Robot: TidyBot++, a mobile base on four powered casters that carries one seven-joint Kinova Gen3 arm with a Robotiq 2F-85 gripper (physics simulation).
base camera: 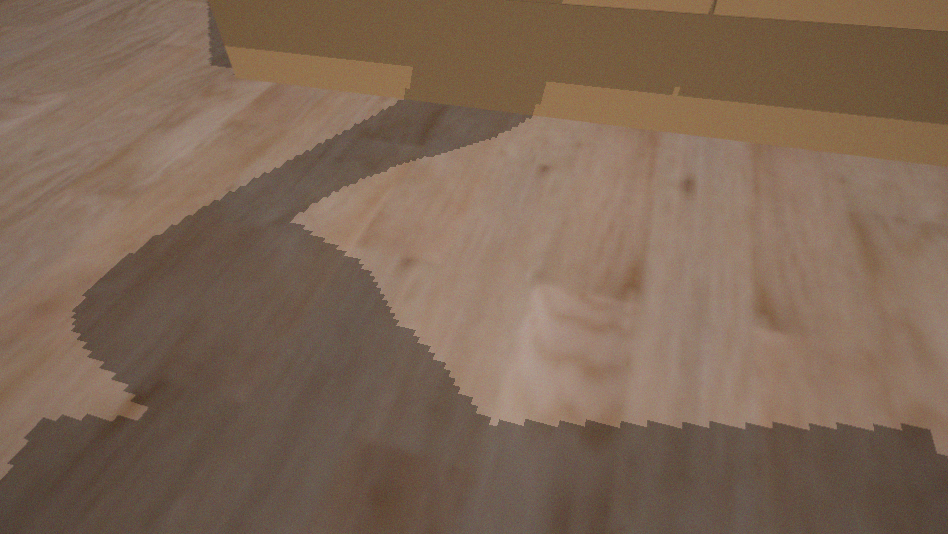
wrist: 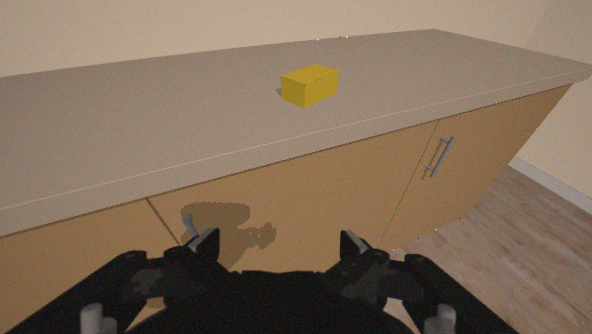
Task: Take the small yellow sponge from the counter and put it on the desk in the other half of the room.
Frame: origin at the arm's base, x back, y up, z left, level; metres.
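Where they show: gripper, fingertip midpoint: (wrist: 280,242).
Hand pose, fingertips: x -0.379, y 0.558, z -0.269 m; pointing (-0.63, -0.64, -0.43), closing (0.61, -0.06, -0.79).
Note:
After its pixels a point has its place.
The small yellow sponge (wrist: 309,86) @[y 0.551, x -0.595, z -0.485 m] is a block lying on the grey counter top (wrist: 150,115) @[y 0.513, x -0.751, z -0.241 m] in the wrist view, right of the middle and nearer the right end of the counter. My gripper (wrist: 280,242) @[y 0.558, x -0.379, z -0.269 m] is open and empty, its fingers wide apart at the bottom of the wrist view. It is in front of the counter, apart from the sponge, which shows above and beyond the fingertips. The gripper does not show in the base camera view. The desk does not show in either view.
Wooden cabinet fronts (base camera: 464,53) @[y -0.328, x -0.739, z 0.046 m] (wrist: 320,200) @[y 0.306, x -0.532, z -0.475 m] stand below the counter top. A metal handle (wrist: 442,156) @[y 0.352, x -0.415, z -0.788 m] sticks out at the right, and another handle (wrist: 189,225) @[y 0.400, x -0.572, z -0.216 m] shows behind the left finger. A wall (wrist: 150,30) @[y 0.584, x -1.180, z -0.355 m] rises behind the counter. Shadows fall on the wooden floor (base camera: 597,232) @[y -0.397, x -0.498, z -0.087 m] (wrist: 480,270) @[y -0.397, x -0.096, z -1.225 m].

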